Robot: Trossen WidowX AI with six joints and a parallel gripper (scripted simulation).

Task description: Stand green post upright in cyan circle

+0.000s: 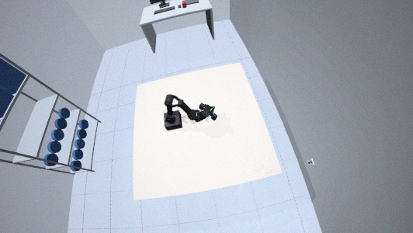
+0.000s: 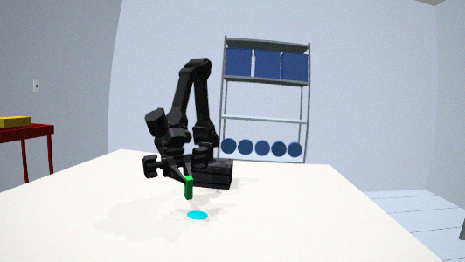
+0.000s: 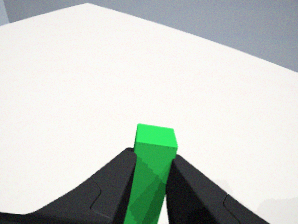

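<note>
Now: gripper tip 120 mm above the cyan circle and 70 mm past it. The rest, counted from my gripper tip: green post (20 mm below, 10 mm behind).
</note>
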